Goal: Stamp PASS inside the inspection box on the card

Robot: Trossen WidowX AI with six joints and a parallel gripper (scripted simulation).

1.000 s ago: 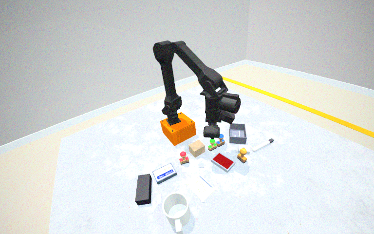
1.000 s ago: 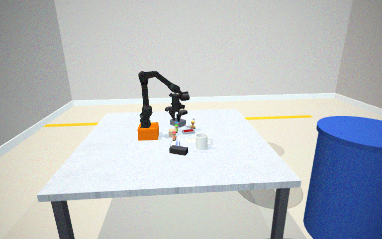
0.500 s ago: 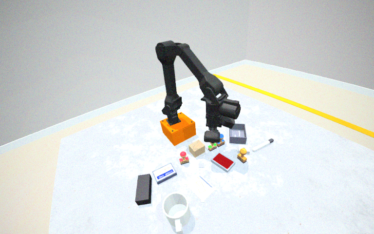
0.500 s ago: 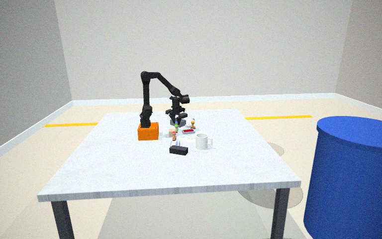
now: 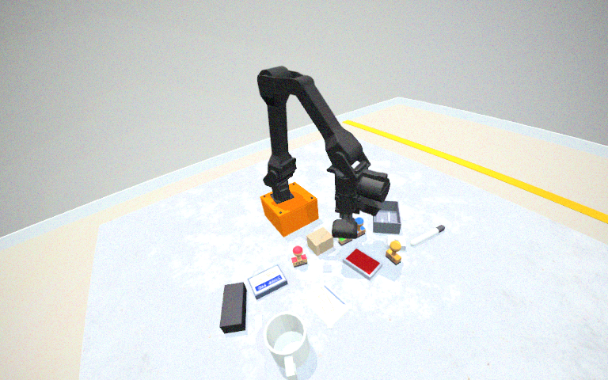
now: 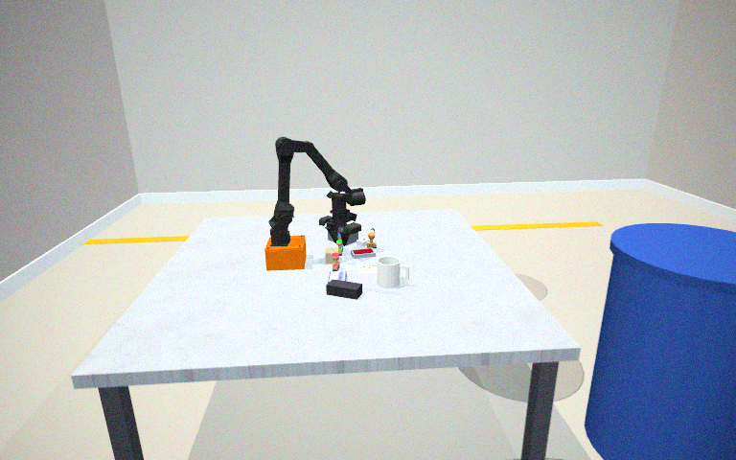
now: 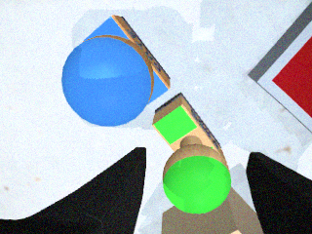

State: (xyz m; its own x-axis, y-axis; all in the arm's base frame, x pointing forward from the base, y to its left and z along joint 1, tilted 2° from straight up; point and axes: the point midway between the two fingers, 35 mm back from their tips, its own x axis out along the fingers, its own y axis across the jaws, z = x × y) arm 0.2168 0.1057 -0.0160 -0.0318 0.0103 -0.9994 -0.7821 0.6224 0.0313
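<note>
The green-knobbed stamp lies 2 cm below my gripper tip. From my gripper tip the other things lie so: blue-knobbed stamp: 5 cm to the left, 2 cm below; then red ink pad: 9 cm ahead, 1 cm to the right, 4 cm below; then cardboard box: 3 cm behind, 7 cm to the right, 2 cm below.
</note>
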